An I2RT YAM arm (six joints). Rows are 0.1 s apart.
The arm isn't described. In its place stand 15 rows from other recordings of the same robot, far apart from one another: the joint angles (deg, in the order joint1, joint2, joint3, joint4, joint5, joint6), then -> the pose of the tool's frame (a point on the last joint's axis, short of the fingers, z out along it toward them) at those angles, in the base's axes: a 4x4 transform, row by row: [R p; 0 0 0 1], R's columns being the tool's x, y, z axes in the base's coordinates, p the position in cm.
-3.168 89.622 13.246 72.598 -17.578 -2.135 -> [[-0.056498, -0.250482, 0.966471, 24.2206], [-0.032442, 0.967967, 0.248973, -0.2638], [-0.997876, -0.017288, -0.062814, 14.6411], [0, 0, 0, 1]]
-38.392 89.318 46.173 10.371 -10.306 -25.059 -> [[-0.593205, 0.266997, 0.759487, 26.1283], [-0.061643, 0.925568, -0.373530, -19.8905], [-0.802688, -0.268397, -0.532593, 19.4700], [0, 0, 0, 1]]
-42.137 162.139 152.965 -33.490 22.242 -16.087 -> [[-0.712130, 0.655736, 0.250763, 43.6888], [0.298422, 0.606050, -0.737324, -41.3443], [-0.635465, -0.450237, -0.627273, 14.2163], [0, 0, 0, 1]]
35.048 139.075 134.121 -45.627 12.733 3.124 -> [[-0.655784, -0.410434, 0.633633, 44.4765], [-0.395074, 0.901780, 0.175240, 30.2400], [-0.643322, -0.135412, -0.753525, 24.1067], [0, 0, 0, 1]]
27.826 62.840 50.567 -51.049 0.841 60.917 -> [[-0.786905, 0.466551, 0.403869, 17.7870], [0.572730, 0.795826, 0.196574, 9.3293], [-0.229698, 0.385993, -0.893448, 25.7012], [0, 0, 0, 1]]
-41.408 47.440 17.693 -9.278 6.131 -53.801 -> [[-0.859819, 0.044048, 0.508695, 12.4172], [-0.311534, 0.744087, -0.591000, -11.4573], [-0.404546, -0.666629, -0.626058, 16.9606], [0, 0, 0, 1]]
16.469 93.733 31.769 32.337 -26.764 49.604 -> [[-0.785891, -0.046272, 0.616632, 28.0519], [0.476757, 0.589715, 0.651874, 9.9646], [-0.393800, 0.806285, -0.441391, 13.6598], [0, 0, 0, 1]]
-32.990 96.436 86.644 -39.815 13.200 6.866 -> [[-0.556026, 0.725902, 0.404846, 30.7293], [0.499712, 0.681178, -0.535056, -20.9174], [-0.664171, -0.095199, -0.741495, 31.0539], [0, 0, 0, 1]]
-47.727 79.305 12.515 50.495 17.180 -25.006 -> [[-0.550490, 0.733716, 0.398273, 14.4495], [0.005176, 0.480055, -0.877223, -17.4581], [-0.834825, -0.480841, -0.268064, 14.1085], [0, 0, 0, 1]]
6.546 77.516 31.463 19.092 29.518 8.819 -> [[-0.393424, 0.402153, 0.826735, 26.9969], [0.089144, 0.911703, -0.401063, 1.3324], [-0.915025, -0.084089, -0.394535, 18.8908], [0, 0, 0, 1]]
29.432 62.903 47.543 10.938 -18.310 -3.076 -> [[-0.027383, -0.741848, 0.670009, 22.0395], [-0.073942, 0.669927, 0.738736, 13.7190], [-0.996887, -0.029314, -0.073198, 33.3173], [0, 0, 0, 1]]
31.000 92.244 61.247 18.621 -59.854 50.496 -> [[-0.875070, -0.483355, -0.024908, 29.3574], [-0.073735, 0.082274, 0.993878, 21.2313], [-0.478346, 0.871550, -0.107636, 28.2866], [0, 0, 0, 1]]
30.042 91.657 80.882 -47.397 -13.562 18.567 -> [[-0.886264, -0.328635, 0.326396, 28.7380], [-0.154980, 0.874471, 0.459653, 17.5844], [-0.436483, 0.356789, -0.825944, 29.8253], [0, 0, 0, 1]]
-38.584 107.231 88.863 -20.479 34.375 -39.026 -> [[-0.921465, 0.358182, 0.150358, 32.3706], [0.070329, 0.534486, -0.842246, -28.3976], [-0.382041, -0.765526, -0.517701, 28.0546], [0, 0, 0, 1]]
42.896 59.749 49.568 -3.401 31.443 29.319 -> [[-0.252466, -0.098205, 0.962609, 18.8608], [0.335688, 0.924160, 0.182324, 14.9892], [-0.907510, 0.369167, -0.200353, 33.2791], [0, 0, 0, 1]]
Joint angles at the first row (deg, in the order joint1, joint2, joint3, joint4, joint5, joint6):
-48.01, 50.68, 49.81, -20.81, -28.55, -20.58
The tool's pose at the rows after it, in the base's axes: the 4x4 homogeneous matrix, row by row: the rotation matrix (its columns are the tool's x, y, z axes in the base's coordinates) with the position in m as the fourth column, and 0 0 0 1 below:
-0.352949 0.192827 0.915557 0.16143; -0.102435 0.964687 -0.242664 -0.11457; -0.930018 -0.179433 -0.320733 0.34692; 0 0 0 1
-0.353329 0.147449 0.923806 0.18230; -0.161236 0.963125 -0.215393 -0.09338; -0.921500 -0.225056 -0.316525 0.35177; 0 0 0 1
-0.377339 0.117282 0.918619 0.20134; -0.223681 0.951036 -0.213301 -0.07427; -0.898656 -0.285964 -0.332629 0.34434; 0 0 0 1
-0.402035 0.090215 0.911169 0.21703; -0.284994 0.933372 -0.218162 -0.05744; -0.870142 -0.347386 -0.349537 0.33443; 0 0 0 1
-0.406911 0.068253 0.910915 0.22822; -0.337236 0.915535 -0.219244 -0.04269; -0.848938 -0.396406 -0.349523 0.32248; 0 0 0 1
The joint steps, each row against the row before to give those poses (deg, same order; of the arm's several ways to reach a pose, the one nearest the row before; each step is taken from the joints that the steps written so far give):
8.58, 0.32, 2.48, -0.90, 5.34, 1.31
9.59, 1.32, 1.19, 1.34, 7.38, 0.12
8.27, 1.78, -0.85, 2.21, 7.82, -1.35
6.51, 2.01, -1.13, 2.31, 6.51, -1.82
4.96, 1.48, -2.11, 3.56, 4.71, -1.51

